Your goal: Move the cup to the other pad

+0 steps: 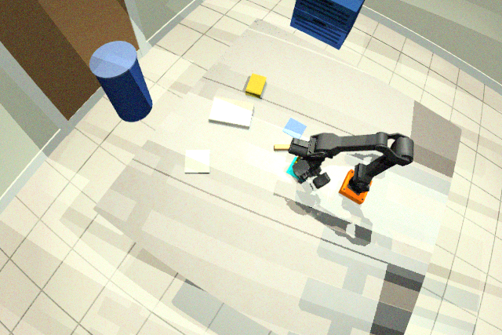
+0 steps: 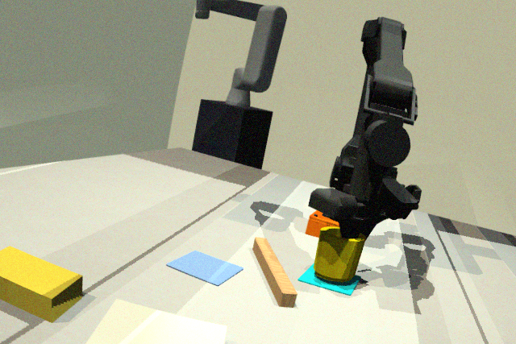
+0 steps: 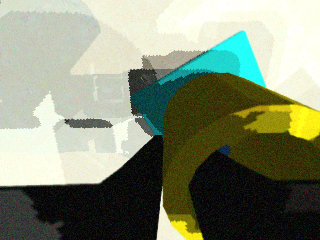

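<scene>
Now: the yellow cup 20 mm ahead of my gripper tip and 10 mm to the right of it. From my gripper tip the other things lie so: cyan pad: 50 mm below, 30 mm ahead, 10 mm to the right; pale blue pad: 160 mm ahead, 150 mm to the right, 50 mm below; wooden bar: 90 mm ahead, 80 mm to the right, 40 mm below.
</scene>
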